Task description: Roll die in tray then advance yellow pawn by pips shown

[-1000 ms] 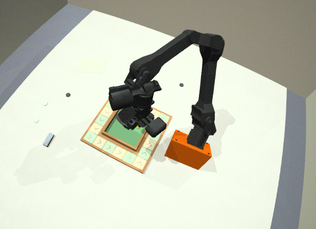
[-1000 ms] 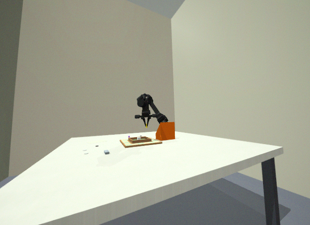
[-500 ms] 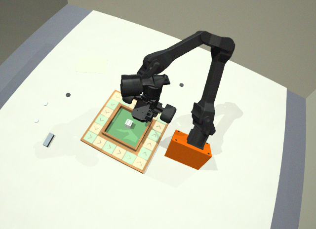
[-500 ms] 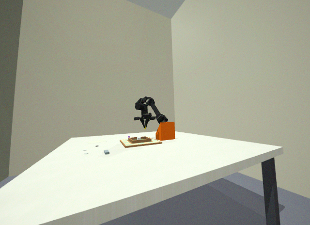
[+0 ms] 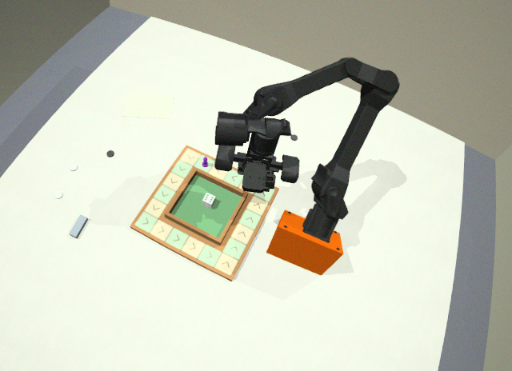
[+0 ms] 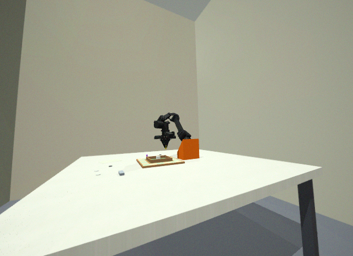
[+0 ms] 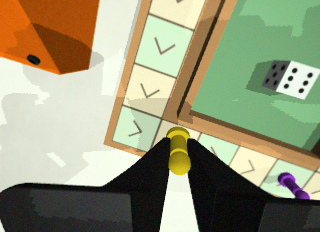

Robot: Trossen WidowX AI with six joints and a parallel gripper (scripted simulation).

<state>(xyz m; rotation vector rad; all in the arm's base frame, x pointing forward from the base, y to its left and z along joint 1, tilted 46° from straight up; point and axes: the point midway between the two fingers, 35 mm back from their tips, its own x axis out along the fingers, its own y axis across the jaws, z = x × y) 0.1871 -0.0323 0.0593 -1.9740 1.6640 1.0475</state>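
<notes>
My gripper tip is now 80 mm short of the white die, 70 mm above it and 60 mm to the right of it. From my gripper tip the other things lie so: yellow pawn: 10 mm above; green tray: 90 mm below, 80 mm ahead, 70 mm to the left; purple pawn: 150 mm ahead, 60 mm below, 40 mm to the right.
</notes>
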